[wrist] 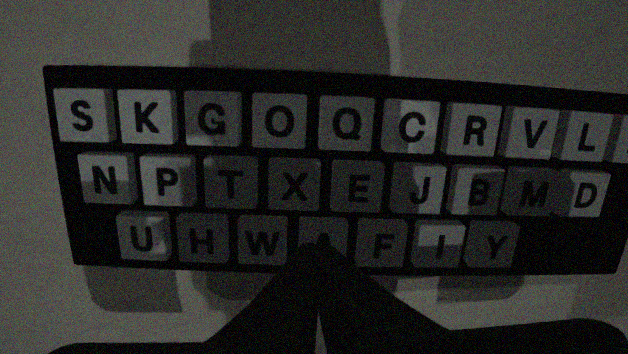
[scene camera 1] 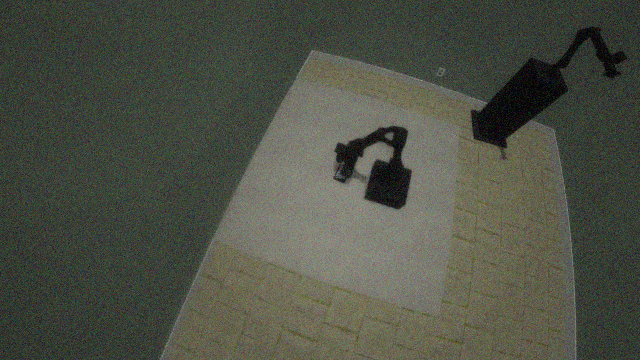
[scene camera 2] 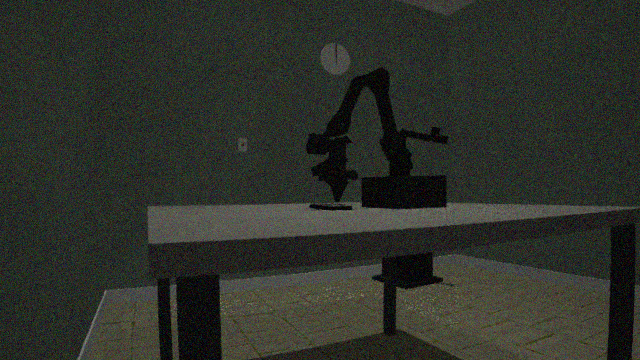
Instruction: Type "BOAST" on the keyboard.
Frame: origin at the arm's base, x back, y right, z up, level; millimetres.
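Where they show: gripper, fingertip midpoint: (wrist: 315,255) (scene camera 1: 348,168) (scene camera 2: 337,202); arm's base, link origin: (scene camera 1: 393,176) (scene camera 2: 399,176).
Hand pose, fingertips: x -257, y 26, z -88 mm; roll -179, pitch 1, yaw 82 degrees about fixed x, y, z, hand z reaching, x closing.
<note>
Each offset is from my fingertips to the centre of the thing. Level surfaces: height alone.
The black keyboard @[dx -17, dy +22, dz -15 mm] (scene camera 1: 340,176) (scene camera 2: 316,206) (wrist: 590,244) lies flat on the table with three rows of grey letter keys. In the wrist view, the S key @[dx -56, dy -65, dz -9 mm] (wrist: 81,116) and O key @[dx -44, dy -4, dz -9 mm] (wrist: 279,121) are in the far row. The T key @[dx -26, dy -24, dz -9 mm] (wrist: 231,185) and B key @[dx -10, dy +58, dz -9 mm] (wrist: 478,188) are in the middle row. The A key @[dx +0, dy +3, dz -9 mm] (wrist: 322,226) is in the near row. My gripper (scene camera 2: 338,200) (wrist: 315,255) is shut and empty, pointing down. Its tips cover the lower part of the A key, between W and F. In scene camera 2 they are very close above the keyboard; contact is not clear.
The keyboard lies on the pale table @[dz -23 mm] (scene camera 1: 320,240) (scene camera 2: 240,220) beside the arm's black base block (scene camera 1: 388,184) (scene camera 2: 404,191). A second arm on a black pedestal (scene camera 1: 520,102) stands beyond the table's edge. Shadows fall across the keys.
</note>
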